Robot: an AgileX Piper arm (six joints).
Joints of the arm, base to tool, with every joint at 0 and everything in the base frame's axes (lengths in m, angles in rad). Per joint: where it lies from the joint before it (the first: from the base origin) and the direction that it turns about. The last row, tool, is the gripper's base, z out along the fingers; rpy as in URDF.
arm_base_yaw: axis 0 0 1 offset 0 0 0.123
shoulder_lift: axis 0 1 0 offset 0 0 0
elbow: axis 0 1 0 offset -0.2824 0 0.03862
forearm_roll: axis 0.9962 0 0.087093 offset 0.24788 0 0.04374
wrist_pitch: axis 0 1 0 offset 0 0 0
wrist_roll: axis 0.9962 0 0.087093 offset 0.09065 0 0.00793
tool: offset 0 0 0 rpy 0 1.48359 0
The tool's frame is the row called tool.
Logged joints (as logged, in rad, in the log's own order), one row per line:
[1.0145 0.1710 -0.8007 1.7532 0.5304 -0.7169]
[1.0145 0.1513 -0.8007 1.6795 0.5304 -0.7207]
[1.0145 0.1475 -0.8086 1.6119 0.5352 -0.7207]
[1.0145 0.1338 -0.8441 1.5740 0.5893 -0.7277]
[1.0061 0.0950 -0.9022 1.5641 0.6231 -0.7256]
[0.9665 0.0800 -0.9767 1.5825 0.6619 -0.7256]
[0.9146 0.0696 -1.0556 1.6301 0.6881 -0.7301]
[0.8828 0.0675 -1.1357 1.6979 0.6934 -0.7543]
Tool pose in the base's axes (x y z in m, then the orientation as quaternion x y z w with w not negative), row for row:
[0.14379 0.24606 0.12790 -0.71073 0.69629 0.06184 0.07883]
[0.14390 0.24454 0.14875 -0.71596 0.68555 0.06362 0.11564]
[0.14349 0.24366 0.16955 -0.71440 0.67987 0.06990 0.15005]
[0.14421 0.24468 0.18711 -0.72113 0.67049 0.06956 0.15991]
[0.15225 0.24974 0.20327 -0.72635 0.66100 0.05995 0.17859]
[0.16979 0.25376 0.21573 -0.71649 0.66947 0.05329 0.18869]
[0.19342 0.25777 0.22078 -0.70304 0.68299 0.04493 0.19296]
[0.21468 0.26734 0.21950 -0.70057 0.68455 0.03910 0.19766]
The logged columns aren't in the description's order. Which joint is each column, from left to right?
Columns, left to right: arm_base_yaw, forearm_roll, elbow, shoulder_lift, wrist_pitch, wrist_roll.
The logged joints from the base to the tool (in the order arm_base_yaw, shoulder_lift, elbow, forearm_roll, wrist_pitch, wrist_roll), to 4 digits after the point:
[1.0145 1.7532 -0.8007 0.1710 0.5304 -0.7169]
[1.0145 1.6795 -0.8007 0.1513 0.5304 -0.7207]
[1.0145 1.6119 -0.8086 0.1475 0.5352 -0.7207]
[1.0145 1.5740 -0.8441 0.1338 0.5893 -0.7277]
[1.0061 1.5641 -0.9022 0.0950 0.6231 -0.7256]
[0.9665 1.5825 -0.9767 0.0800 0.6619 -0.7256]
[0.9146 1.6301 -1.0556 0.0696 0.6881 -0.7301]
[0.8828 1.6979 -1.1357 0.0675 0.6934 -0.7543]

